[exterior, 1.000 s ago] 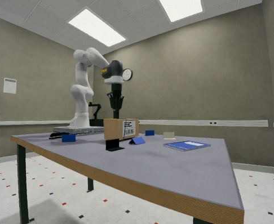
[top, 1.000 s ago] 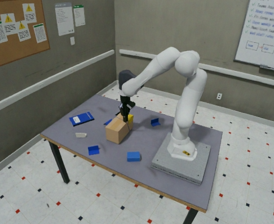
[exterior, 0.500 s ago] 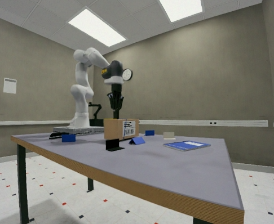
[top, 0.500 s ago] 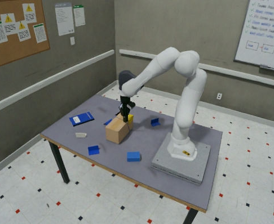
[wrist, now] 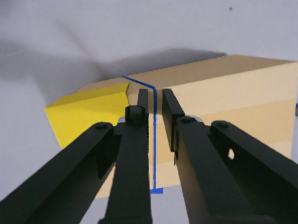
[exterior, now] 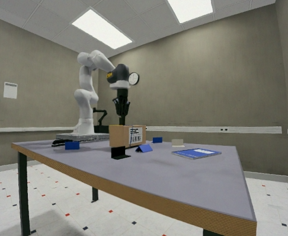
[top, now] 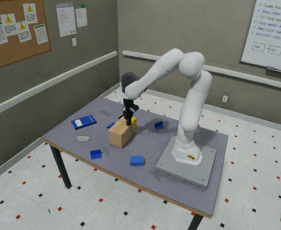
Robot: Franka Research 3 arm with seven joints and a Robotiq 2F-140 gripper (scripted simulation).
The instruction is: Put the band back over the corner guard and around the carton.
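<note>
Now: hand 70 mm to the left of the yellow corner guard and 40 mm above it. The rest, counted from my hand: brown carton (100 mm below, 50 mm ahead, 20 mm to the left); blue block (210 mm to the left, 180 mm behind, 150 mm below); black bracket (240 mm to the right, 200 mm ahead, 160 mm below).
</note>
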